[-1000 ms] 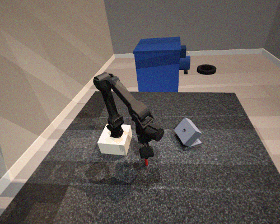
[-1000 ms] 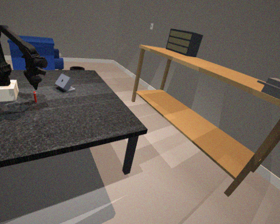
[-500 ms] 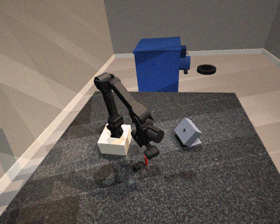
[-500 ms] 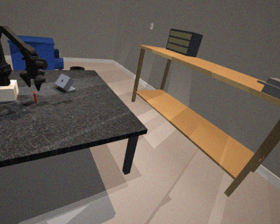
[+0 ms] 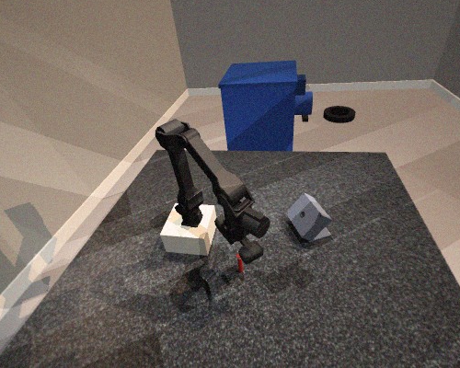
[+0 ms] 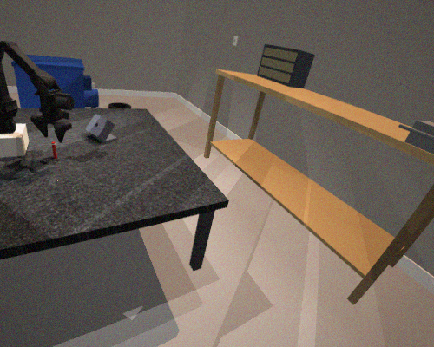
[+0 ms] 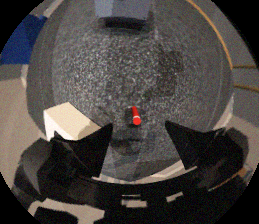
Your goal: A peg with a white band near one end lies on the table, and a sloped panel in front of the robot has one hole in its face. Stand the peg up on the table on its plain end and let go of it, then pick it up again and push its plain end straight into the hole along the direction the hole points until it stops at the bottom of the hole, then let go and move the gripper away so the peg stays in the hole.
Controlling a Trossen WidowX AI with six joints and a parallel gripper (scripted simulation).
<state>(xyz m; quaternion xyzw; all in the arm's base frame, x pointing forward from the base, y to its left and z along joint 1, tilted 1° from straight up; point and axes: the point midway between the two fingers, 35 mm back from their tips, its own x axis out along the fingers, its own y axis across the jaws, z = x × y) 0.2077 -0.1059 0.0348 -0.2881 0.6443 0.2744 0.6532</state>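
Right now the red peg is 40 mm below my gripper tip. From my gripper tip the other things lie so: grey sloped panel 230 mm to the left, 200 mm ahead, 30 mm below.
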